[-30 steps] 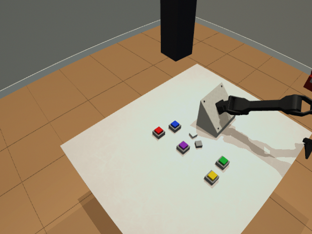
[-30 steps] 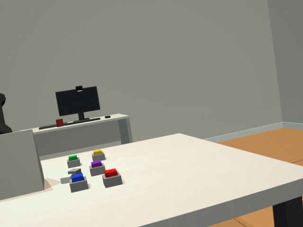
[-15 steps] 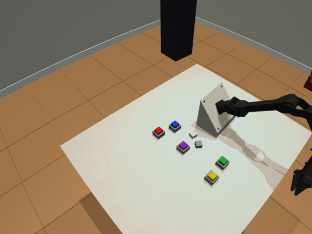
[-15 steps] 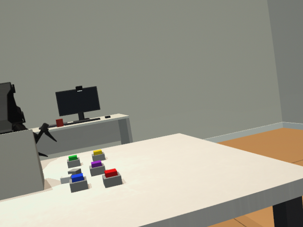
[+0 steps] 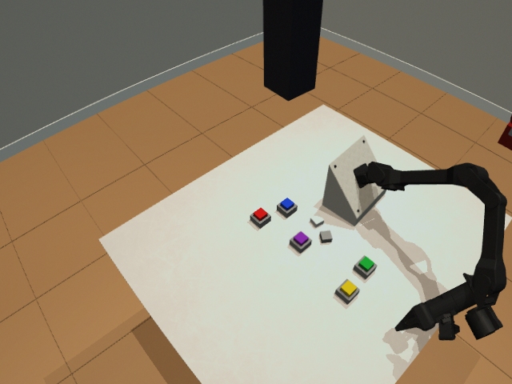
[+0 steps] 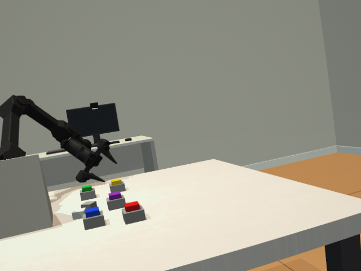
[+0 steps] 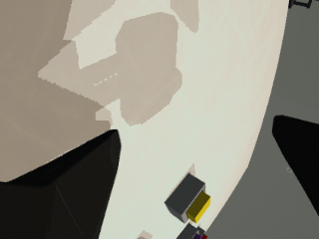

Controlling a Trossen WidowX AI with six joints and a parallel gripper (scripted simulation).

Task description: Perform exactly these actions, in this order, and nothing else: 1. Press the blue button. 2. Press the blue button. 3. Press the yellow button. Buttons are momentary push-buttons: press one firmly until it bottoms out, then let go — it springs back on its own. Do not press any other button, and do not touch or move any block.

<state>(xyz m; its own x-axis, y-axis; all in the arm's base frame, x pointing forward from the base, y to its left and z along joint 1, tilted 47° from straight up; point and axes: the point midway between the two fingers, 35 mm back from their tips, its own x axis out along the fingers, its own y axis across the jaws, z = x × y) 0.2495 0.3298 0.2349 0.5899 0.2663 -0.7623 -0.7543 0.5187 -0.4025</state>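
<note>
The blue button lies 500 mm to the right of my gripper tip, 60 mm behind it and 10 mm below it. Also, from my gripper tip: green button: 180 mm to the right, 90 mm behind, 10 mm below; then purple button: 370 mm to the right, 10 mm below; then yellow button: 170 mm to the right, 10 mm below, 10 mm ahead.
</note>
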